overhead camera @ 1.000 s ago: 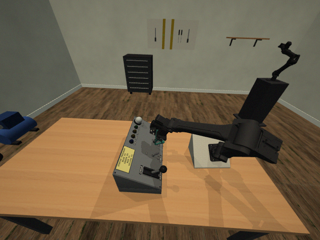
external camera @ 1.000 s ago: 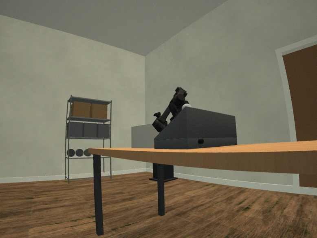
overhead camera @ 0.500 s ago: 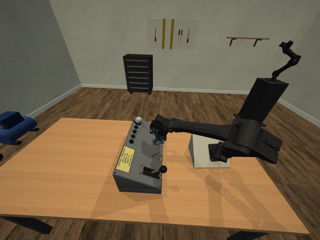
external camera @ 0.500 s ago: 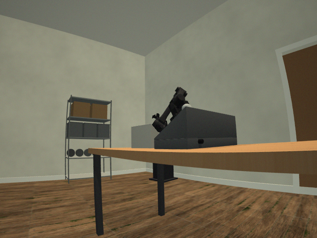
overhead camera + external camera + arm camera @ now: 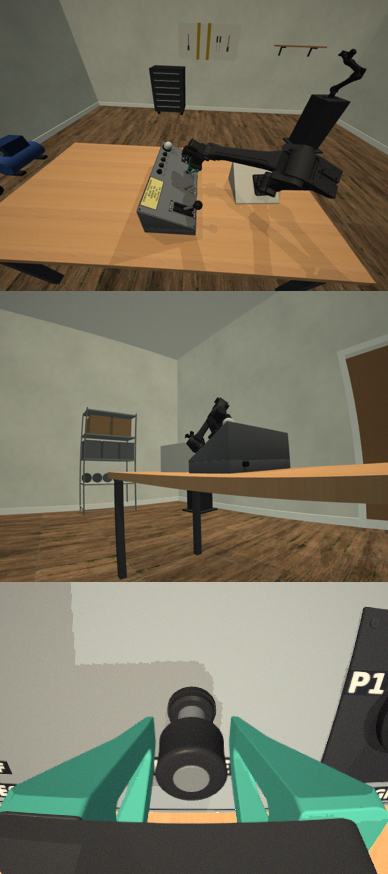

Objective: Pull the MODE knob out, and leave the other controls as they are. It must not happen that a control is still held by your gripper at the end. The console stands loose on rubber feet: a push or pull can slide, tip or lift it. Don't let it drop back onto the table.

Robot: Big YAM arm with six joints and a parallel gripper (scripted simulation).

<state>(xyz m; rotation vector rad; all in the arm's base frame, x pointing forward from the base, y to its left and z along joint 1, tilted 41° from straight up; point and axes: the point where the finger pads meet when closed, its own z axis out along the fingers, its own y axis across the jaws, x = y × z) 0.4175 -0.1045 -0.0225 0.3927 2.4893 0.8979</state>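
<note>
Right now my hand is right at the black mode knob. Also, from my hand: program selector: 120 mm to the right; check toggle: 120 mm to the left, 10 mm ahead; grey console: 60 mm to the left, 40 mm ahead, 20 mm below.
</note>
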